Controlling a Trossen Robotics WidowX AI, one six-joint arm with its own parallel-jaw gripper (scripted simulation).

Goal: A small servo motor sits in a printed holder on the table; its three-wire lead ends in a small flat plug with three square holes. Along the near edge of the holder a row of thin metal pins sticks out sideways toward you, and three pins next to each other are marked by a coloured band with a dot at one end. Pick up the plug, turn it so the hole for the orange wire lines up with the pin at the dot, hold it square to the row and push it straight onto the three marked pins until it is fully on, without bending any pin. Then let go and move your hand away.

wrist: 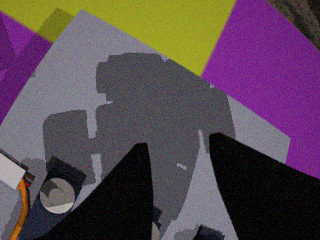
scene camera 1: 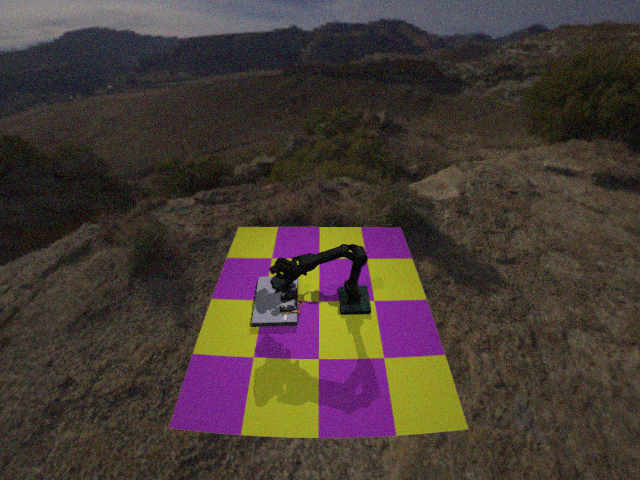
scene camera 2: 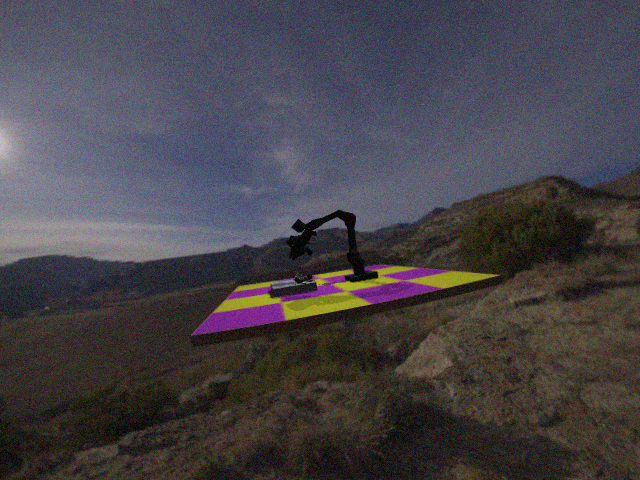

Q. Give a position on a grey printed holder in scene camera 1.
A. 266, 312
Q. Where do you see a grey printed holder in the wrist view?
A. At 98, 92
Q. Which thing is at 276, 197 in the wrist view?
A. My gripper.
